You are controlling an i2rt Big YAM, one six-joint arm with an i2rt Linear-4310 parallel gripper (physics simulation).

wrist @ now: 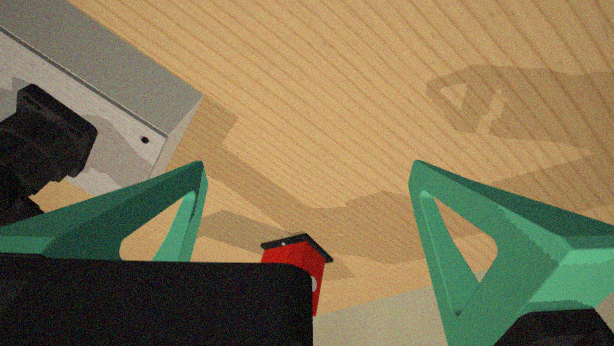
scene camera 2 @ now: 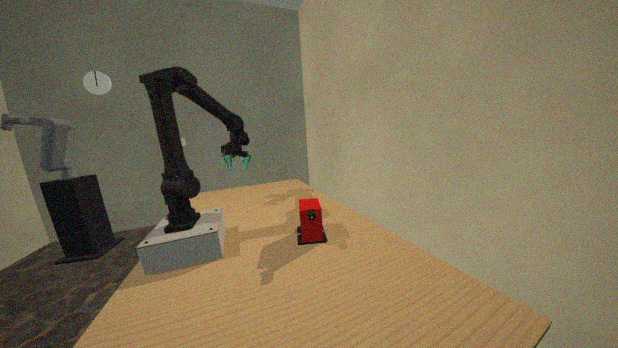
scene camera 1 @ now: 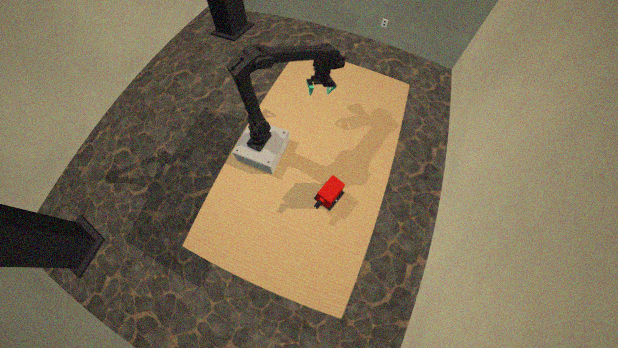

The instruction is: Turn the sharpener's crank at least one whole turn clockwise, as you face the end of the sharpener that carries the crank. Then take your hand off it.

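Where they show: gripper, fingertip midpoint: (wrist: 307,172) (scene camera 2: 237,170) (scene camera 1: 318,94); arm's base at its link origin: (wrist: 59,132) (scene camera 2: 184,224) (scene camera 1: 259,139).
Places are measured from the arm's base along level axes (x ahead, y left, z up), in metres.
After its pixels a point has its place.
The red sharpener (scene camera 1: 332,190) @(x 0.457, y -0.074, z 0.032 m) (scene camera 2: 308,230) @(x 0.425, y -0.145, z -0.023 m) (wrist: 295,254) @(x 0.420, y -0.023, z -0.060 m) stands upright on a black base on the table. A small dark crank (scene camera 1: 318,204) @(x 0.432, y -0.166, z 0.041 m) (scene camera 2: 312,215) @(x 0.428, y -0.181, z 0.037 m) shows on its end facing scene camera 2; its exact turn angle is too small to tell. In the wrist view the sharpener is partly hidden behind the black gripper body, a pale round spot shows on its visible side, and the crank does not show. My gripper (scene camera 1: 320,93) @(x 0.173, y 0.325, z 0.126 m) (scene camera 2: 237,168) @(x 0.173, y 0.325, z 0.126 m) (wrist: 307,172) @(x 0.173, y 0.325, z 0.126 m) is open and empty, with green fingers wide apart. It hangs high above the table, well away from the sharpener, touching nothing.
The arm's grey base block (scene camera 1: 255,159) @(x 0.046, y -0.104, z 0.001 m) (scene camera 2: 182,250) @(x 0.028, y -0.116, z -0.039 m) (wrist: 130,65) @(x 0.023, y 0.111, z -0.065 m) stands at the table's edge, to the left of the sharpener in scene camera 2. The wooden table (scene camera 1: 280,260) @(x 0.396, y -0.467, z -0.096 m) (scene camera 2: 350,305) @(x 0.445, y -0.392, z -0.095 m) runs beside a beige wall (scene camera 2: 450,125). A black pedestal (scene camera 2: 77,220) stands on the floor.
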